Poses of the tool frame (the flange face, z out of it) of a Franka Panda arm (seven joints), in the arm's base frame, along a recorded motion.
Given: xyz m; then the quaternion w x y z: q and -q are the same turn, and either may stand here.
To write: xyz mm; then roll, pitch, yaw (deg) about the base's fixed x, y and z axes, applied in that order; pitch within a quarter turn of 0, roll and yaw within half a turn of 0. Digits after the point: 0 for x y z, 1 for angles.
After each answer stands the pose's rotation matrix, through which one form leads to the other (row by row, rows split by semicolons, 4 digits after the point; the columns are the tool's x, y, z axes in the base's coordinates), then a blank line. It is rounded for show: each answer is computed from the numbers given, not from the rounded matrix.
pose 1, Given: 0.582, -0.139, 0.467, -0.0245, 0.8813, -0.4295, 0.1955
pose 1, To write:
582, -139, 467, -167.1, -18.9, -54.1
0.5546 -0.7475 0.3656; -0.7666 -0.6299 -0.1248; 0.3235 -0.2111 -0.9224

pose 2, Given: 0.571, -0.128, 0.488, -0.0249, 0.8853, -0.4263, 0.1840
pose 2, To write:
571, -128, 488, -167.8, -17.7, -53.3
0.5688 -0.7457 0.3470; -0.7640 -0.6353 -0.1128; 0.3046 -0.2010 -0.9310

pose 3, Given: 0.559, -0.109, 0.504, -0.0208, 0.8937, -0.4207, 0.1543
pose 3, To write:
559, -109, 504, -170.0, -15.0, -51.7
0.5984 -0.7456 0.2933; -0.7584 -0.6451 -0.0927; 0.2583 -0.1670 -0.9515

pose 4, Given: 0.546, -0.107, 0.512, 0.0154, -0.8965, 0.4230, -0.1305
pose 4, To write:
546, -107, 512, -171.9, -12.8, -51.4
0.6080 -0.7545 0.2470; -0.7625 -0.6416 -0.0828; 0.2210 -0.1380 -0.9655

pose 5, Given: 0.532, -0.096, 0.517, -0.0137, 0.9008, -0.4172, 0.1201
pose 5, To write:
532, -96, 517, -172.7, -11.8, -50.5
0.6231 -0.7483 0.2278; -0.7548 -0.6516 -0.0755; 0.2049 -0.1249 -0.9708

